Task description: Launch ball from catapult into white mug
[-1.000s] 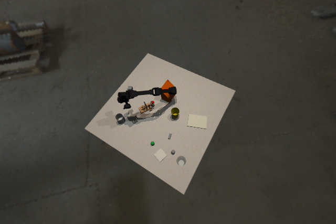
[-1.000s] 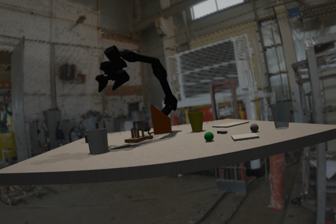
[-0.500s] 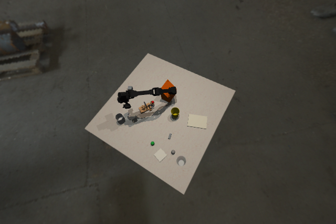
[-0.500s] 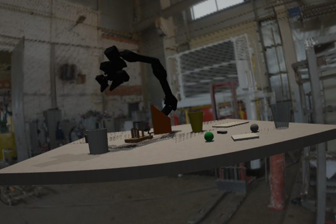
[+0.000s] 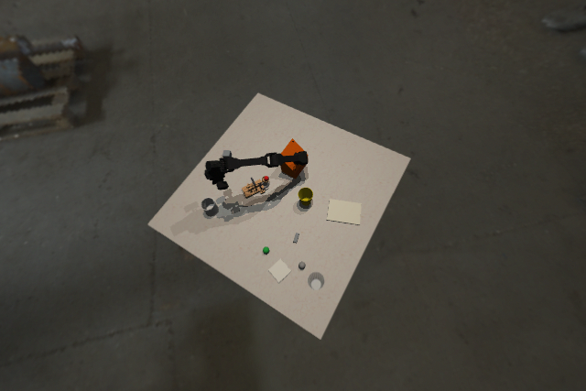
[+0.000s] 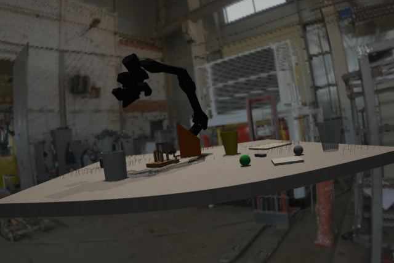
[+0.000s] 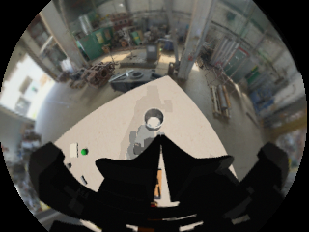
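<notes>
Right now my gripper tip is 260 mm past the red ball, 210 mm above it and 190 mm to the right of it. The rest, counted from my gripper tip: small grey cube: 320 mm behind, 240 mm below, 180 mm to the right; then green ball: 420 mm to the left, 250 mm below, 160 mm ahead; then wooden catapult: 220 mm below, 190 mm behind, 170 mm to the left.
</notes>
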